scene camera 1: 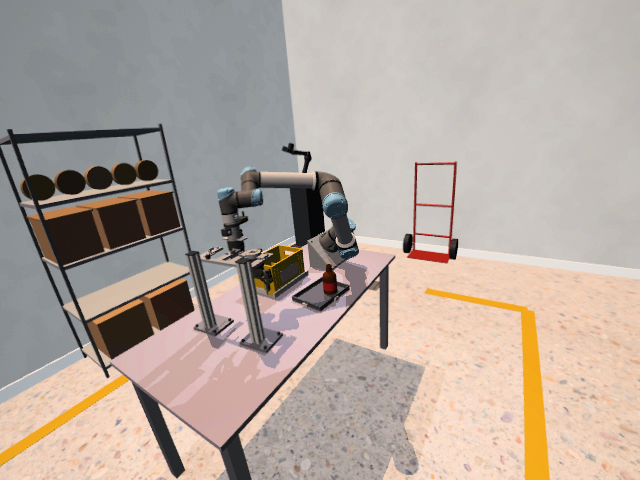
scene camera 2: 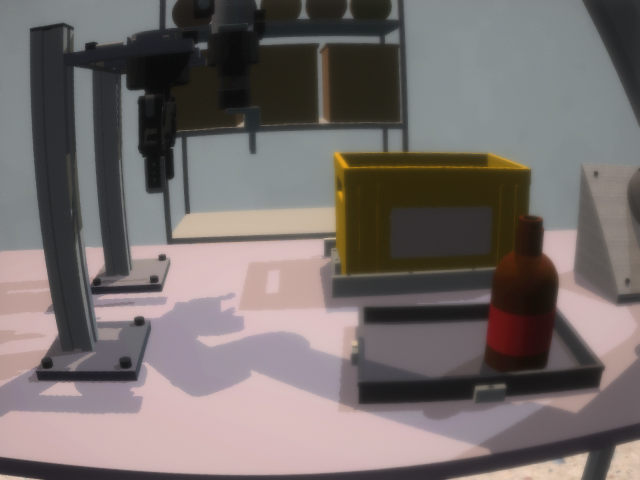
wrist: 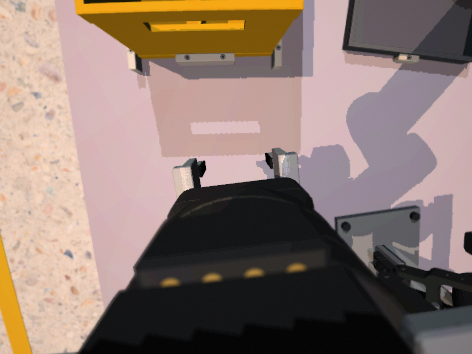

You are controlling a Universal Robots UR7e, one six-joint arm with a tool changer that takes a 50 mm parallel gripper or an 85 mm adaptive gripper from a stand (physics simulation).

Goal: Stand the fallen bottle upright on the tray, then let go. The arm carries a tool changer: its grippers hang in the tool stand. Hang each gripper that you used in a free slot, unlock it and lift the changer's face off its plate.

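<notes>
A tool stand [wrist: 398, 229] and a brown bottle [scene camera 2: 525, 284] are visible to me. In the wrist view the bottle is out of frame.
</notes>
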